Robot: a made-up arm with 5 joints. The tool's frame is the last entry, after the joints.
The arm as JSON. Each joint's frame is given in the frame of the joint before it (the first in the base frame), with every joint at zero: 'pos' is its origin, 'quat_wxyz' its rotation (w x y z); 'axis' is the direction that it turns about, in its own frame. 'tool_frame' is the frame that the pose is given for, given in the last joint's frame.
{
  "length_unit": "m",
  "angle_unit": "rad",
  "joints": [
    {
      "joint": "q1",
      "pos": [
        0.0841,
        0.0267,
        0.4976
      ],
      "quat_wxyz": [
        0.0,
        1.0,
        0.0,
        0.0
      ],
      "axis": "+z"
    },
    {
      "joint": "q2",
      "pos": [
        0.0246,
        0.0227,
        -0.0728
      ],
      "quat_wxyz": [
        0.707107,
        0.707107,
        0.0,
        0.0
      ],
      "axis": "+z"
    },
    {
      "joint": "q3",
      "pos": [
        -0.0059,
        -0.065,
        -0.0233
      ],
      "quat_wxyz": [
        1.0,
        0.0,
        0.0,
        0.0
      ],
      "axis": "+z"
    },
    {
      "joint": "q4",
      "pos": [
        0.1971,
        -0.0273,
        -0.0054
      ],
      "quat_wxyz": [
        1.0,
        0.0,
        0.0,
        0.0
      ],
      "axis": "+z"
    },
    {
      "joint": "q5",
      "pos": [
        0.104,
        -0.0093,
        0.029
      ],
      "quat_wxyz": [
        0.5,
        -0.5,
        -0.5,
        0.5
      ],
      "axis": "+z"
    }
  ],
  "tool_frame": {
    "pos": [
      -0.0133,
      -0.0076,
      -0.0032
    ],
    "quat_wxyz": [
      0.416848,
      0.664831,
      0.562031,
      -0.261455
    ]
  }
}
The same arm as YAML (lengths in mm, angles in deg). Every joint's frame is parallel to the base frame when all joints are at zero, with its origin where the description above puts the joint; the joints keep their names.
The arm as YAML. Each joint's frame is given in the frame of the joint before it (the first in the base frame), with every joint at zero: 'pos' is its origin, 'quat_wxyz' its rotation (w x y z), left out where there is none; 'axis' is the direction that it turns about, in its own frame. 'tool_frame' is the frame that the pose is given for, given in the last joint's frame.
length_unit: mm
angle_unit: deg
joints:
  - joint: q1
    pos: [84.1, 26.7, 497.6]
    axis: "-z"
  - joint: q2
    pos: [24.6, -22.7, 72.8]
    axis: "+y"
  - joint: q3
    pos: [-5.9, -23.3, 65.0]
    axis: "+y"
  - joint: q4
    pos: [197.1, -5.4, 27.3]
    axis: "+y"
  - joint: q5
    pos: [104.0, 29.0, 9.3]
    axis: "-x"
tool_frame:
  pos: [3.2, 7.6, 13.3]
  quat_wxyz: [0.654983, -0.692172, 0.28523, -0.10266]

